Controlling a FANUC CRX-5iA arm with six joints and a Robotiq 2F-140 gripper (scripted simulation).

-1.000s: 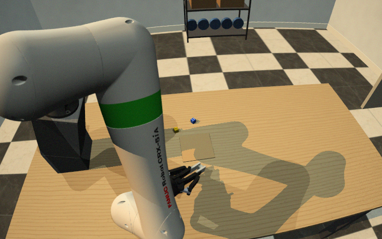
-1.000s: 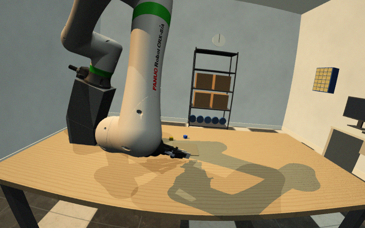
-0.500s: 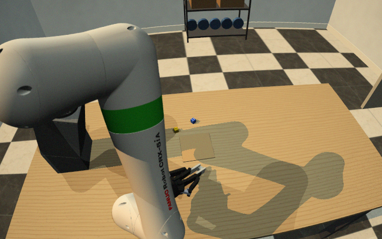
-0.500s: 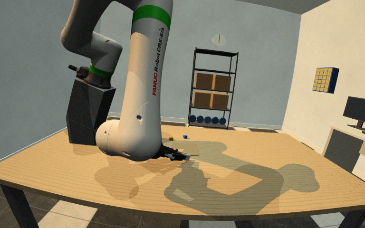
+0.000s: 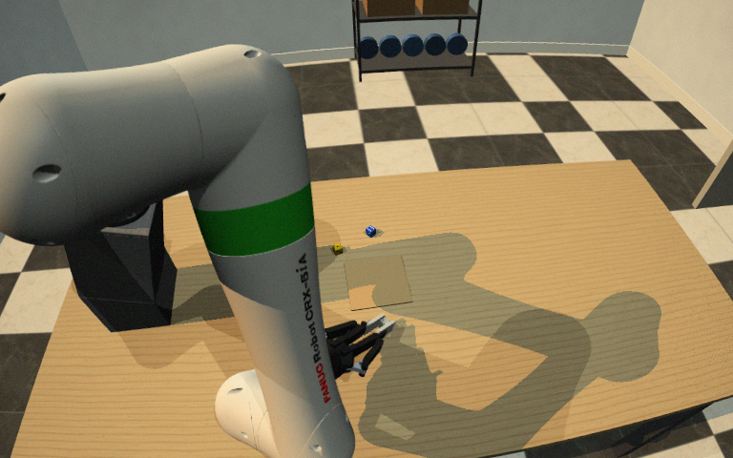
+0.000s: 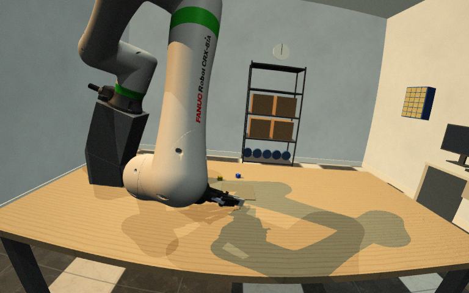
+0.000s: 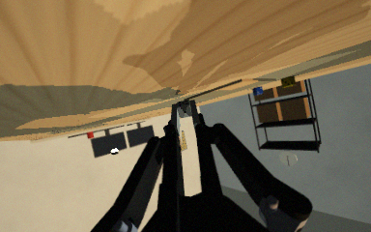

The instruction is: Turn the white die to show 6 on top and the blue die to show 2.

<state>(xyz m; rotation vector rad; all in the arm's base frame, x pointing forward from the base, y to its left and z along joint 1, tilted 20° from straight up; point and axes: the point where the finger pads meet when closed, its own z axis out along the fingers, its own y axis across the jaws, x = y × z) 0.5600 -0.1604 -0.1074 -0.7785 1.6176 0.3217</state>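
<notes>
The white die lies 20 mm below my hand, 20 mm ahead of it and 10 mm to the left of it. From my hand the other things lie so: blue die: 300 mm to the left, 30 mm below, 20 mm ahead; tan mat: 150 mm to the left, 40 mm below, 20 mm ahead; yellow die: 250 mm to the left, 70 mm behind, 30 mm below.
</notes>
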